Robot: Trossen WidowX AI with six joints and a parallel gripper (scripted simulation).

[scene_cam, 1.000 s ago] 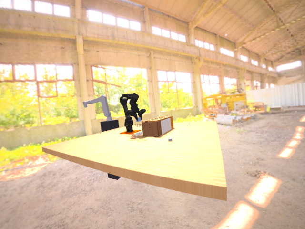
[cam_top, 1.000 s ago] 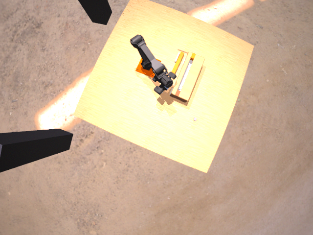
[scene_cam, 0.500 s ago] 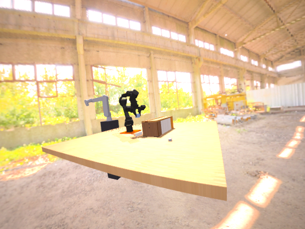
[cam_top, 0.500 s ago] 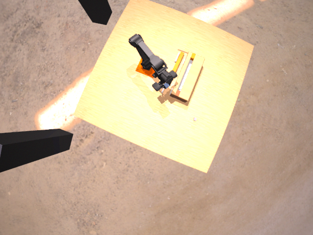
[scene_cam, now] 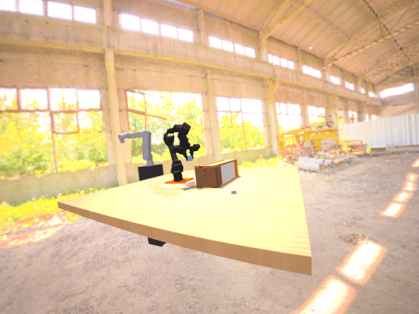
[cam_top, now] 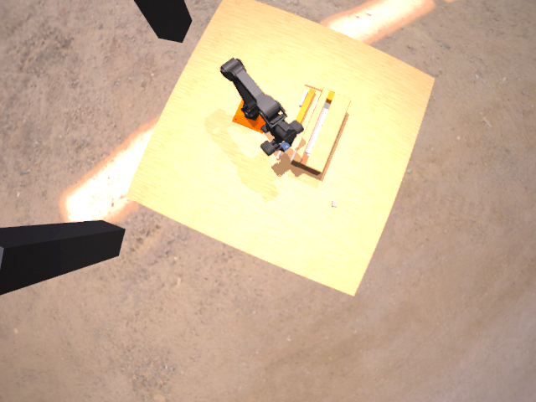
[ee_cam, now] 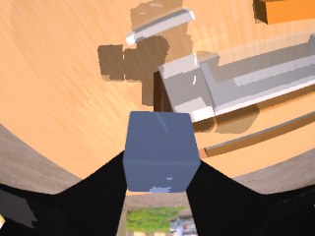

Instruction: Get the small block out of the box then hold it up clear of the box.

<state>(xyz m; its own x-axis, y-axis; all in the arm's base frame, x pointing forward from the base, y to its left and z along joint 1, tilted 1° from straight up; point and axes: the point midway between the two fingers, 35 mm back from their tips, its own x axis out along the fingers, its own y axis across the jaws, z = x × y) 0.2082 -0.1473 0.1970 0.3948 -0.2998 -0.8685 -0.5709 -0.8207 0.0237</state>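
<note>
My gripper tip is 1 cm to the right of the blue-grey block, 1 cm below it and 1 cm past it. The rest, counted from my gripper tip: orange bar (27 cm to the left, 16 cm below, 2 cm ahead); wooden box (16 cm to the left, 11 cm below, 9 cm ahead).
</note>
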